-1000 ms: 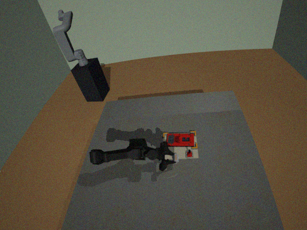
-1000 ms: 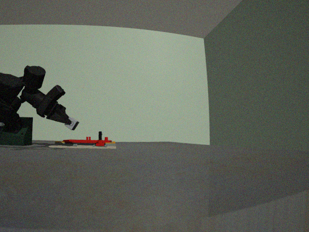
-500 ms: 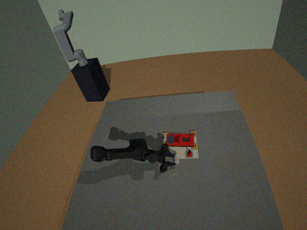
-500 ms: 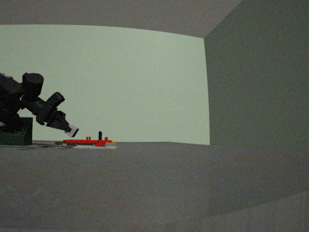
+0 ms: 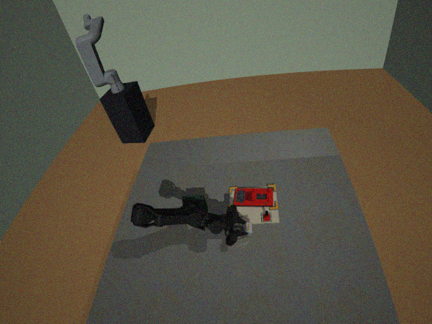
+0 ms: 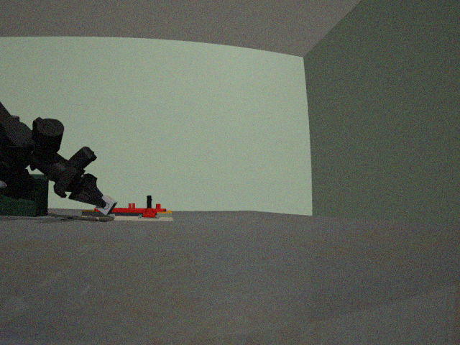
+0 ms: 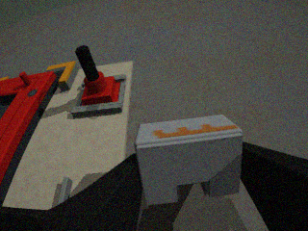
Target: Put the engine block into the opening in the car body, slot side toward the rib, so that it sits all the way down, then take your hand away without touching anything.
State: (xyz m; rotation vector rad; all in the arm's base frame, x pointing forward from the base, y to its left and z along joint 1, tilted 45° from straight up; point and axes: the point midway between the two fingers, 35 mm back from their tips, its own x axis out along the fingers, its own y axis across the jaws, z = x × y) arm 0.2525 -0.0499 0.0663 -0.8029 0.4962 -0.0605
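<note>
The engine block is 10 mm behind my gripper tip.
</note>
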